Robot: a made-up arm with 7 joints.
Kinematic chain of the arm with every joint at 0, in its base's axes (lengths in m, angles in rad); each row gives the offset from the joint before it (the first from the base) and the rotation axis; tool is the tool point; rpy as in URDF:
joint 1: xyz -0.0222 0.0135 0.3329 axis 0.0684 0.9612 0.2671
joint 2: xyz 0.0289 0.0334 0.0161 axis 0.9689 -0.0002 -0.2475
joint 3: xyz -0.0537 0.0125 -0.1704 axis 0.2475 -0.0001 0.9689
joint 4: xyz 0.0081 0.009 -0.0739 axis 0.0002 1 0
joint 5: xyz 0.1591 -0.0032 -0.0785 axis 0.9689 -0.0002 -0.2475
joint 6: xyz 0.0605 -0.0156 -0.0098 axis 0.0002 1 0
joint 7: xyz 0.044 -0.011 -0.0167 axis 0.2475 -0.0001 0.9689
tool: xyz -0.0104 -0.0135 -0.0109 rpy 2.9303 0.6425 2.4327
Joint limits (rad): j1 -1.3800..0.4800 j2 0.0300..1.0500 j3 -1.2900..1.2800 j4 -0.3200..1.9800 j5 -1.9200..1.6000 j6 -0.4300..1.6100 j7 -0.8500..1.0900
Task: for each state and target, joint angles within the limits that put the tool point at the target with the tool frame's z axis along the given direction. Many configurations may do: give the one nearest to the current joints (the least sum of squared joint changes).
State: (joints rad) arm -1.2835 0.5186 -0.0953 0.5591 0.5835 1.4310 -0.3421
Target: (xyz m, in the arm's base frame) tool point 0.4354 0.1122 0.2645 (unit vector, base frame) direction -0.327 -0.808 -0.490
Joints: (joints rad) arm -1.3388 0.3333 0.4753 0.8870 0.1113 1.5112 -0.8283
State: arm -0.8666 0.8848 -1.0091 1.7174 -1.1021 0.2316 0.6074
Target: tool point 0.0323 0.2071 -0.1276 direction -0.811 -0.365 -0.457
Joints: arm -0.3433 0.3737 -0.5775 1.6587 -1.4932 0.6190 0.6552
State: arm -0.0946 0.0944 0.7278 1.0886 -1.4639 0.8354 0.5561
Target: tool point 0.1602 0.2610 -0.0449 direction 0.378 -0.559 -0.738
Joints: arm -0.1428 0.2332 0.7101 0.6776 -1.3027 0.5917 0.5965
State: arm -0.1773 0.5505 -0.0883 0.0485 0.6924 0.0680 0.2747
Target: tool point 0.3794 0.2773 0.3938 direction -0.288 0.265 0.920
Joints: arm -0.8392 0.9209 0.0668 0.0571 1.3831 0.4438 1.0900
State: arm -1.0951 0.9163 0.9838 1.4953 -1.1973 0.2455 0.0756
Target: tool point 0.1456 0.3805 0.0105 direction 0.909 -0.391 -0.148
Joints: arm -0.4209 0.7091 0.8788 1.3839 -1.1133 0.5012 -0.6972
